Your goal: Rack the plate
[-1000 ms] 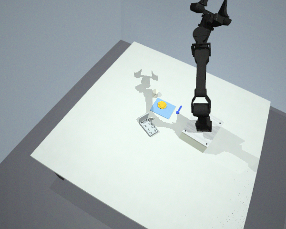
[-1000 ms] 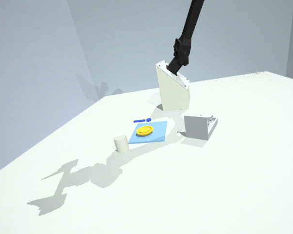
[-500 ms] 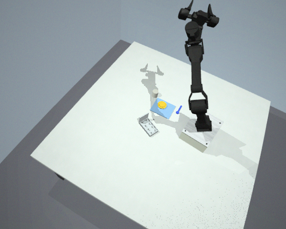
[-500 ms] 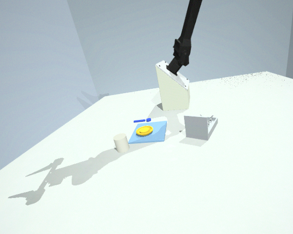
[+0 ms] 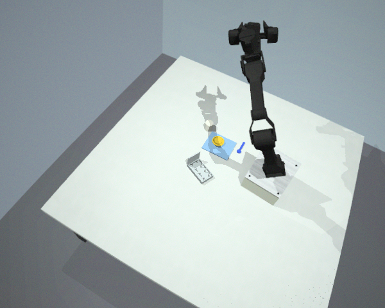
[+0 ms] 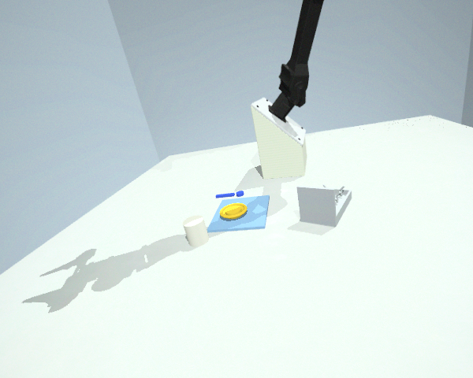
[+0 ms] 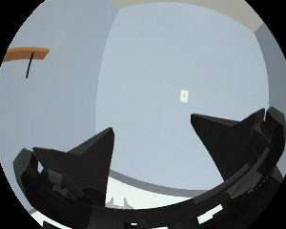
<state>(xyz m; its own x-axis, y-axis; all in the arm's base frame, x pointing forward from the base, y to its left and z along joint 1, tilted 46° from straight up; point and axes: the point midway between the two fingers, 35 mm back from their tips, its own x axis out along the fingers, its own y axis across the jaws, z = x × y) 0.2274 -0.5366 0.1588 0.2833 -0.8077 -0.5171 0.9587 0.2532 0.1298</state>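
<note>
Now: gripper tip 2 cm past the yellow plate, 16 cm to the right of it and 61 cm above it. The rest, counted from my gripper tip: small blue spoon 15 cm behind, 14 cm to the left, 62 cm below; grey dish rack 37 cm to the left, 60 cm below; white cup 6 cm ahead, 9 cm to the left, 60 cm below.
</note>
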